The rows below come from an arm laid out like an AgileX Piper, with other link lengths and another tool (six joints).
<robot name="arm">
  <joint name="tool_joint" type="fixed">
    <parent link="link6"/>
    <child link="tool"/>
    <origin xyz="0.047 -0.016 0.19" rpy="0 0.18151 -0.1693"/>
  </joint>
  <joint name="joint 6" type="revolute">
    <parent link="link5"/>
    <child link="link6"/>
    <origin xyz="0 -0.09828 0" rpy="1.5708 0 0"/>
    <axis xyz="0 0 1"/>
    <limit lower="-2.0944" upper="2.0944"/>
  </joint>
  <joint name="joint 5" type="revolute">
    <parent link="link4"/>
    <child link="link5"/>
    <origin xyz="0 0 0" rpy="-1.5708 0 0"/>
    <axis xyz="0 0 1"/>
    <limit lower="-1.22" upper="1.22"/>
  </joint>
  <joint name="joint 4" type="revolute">
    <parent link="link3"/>
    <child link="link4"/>
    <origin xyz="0.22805 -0.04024 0" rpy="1.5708 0 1.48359"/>
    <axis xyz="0 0 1"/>
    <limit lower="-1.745" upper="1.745"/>
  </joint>
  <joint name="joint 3" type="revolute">
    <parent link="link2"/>
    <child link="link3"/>
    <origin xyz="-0.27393 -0.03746 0"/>
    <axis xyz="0 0 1"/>
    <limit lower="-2.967" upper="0"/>
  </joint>
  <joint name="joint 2" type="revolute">
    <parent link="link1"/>
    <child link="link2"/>
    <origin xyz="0 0 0" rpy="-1.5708 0 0"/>
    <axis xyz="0 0 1"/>
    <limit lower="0" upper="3.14"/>
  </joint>
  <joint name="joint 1" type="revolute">
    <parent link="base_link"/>
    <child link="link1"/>
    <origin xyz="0 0 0.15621"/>
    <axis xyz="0 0 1"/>
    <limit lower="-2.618" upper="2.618"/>
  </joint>
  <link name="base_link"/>
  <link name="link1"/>
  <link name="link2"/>
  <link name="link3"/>
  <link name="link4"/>
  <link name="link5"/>
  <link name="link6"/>
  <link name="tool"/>
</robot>
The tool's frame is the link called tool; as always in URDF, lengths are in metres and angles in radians.
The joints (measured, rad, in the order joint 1, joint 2, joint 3, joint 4, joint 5, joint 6), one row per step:
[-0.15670, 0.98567, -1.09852, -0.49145, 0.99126, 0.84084]
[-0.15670, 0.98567, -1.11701, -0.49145, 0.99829, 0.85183]
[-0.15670, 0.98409, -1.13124, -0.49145, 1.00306, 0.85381]
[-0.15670, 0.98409, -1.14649, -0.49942, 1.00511, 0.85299]
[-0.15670, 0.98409, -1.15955, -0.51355, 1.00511, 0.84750]
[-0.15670, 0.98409, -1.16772, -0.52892, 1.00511, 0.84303]
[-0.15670, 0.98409, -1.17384, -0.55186, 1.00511, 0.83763]
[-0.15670, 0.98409, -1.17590, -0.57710, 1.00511, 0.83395]
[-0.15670, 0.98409, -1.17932, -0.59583, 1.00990, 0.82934]
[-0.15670, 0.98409, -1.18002, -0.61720, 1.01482, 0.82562]
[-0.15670, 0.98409, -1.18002, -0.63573, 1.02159, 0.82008]
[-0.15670, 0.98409, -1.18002, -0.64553, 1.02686, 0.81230]
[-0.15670, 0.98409, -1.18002, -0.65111, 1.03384, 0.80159]
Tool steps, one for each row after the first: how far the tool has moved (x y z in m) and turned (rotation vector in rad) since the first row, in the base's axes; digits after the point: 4 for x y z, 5 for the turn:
[0.0013, -0.0001, 0.0061, 0.00554, -0.01772, -0.00995]
[0.0020, -0.0004, 0.0113, 0.00549, -0.03026, -0.01330]
[0.0030, -0.0027, 0.0178, -0.00450, -0.04203, -0.01549]
[0.0036, -0.0066, 0.0244, -0.02345, -0.05012, -0.01551]
[0.0035, -0.0105, 0.0293, -0.04222, -0.05365, -0.01661]
[0.0024, -0.0162, 0.0343, -0.06851, -0.05348, -0.01912]
[0.0008, -0.0222, 0.0381, -0.09529, -0.04977, -0.02322]
[-0.0014, -0.0268, 0.0410, -0.11533, -0.04386, -0.02774]
[-0.0042, -0.0319, 0.0432, -0.13687, -0.03522, -0.03349]
[-0.0074, -0.0365, 0.0446, -0.15616, -0.02379, -0.03851]
[-0.0096, -0.0391, 0.0452, -0.16883, -0.01365, -0.03934]
[-0.0120, -0.0409, 0.0450, -0.17871, -0.00109, -0.03831]

